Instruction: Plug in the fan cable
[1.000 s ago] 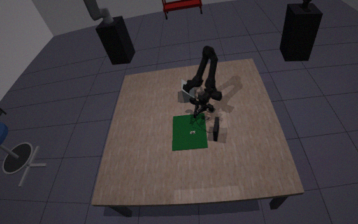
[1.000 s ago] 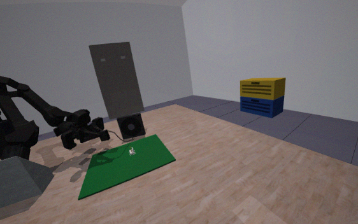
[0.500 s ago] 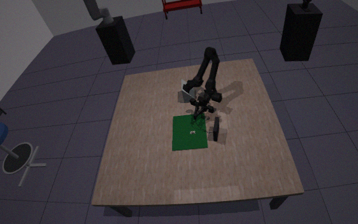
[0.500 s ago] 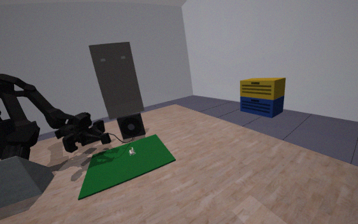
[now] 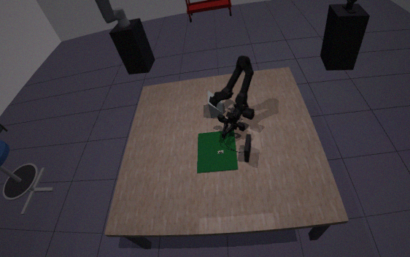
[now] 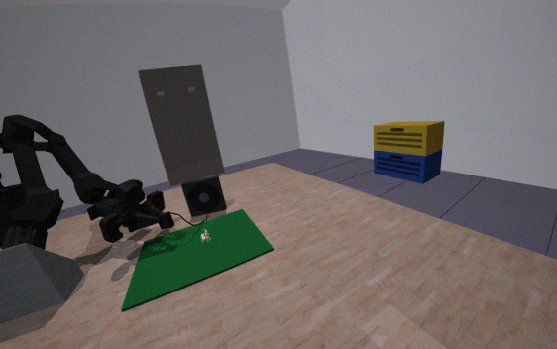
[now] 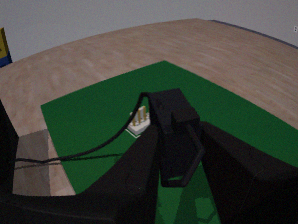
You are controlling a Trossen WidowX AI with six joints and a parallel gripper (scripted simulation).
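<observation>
The green board lies 90 mm below my gripper tip, 80 mm ahead of it and 50 mm to the right of it. Round my gripper tip: black fan 130 mm to the left, 100 mm ahead, 20 mm below; black plug 10 mm below, 10 mm ahead.
</observation>
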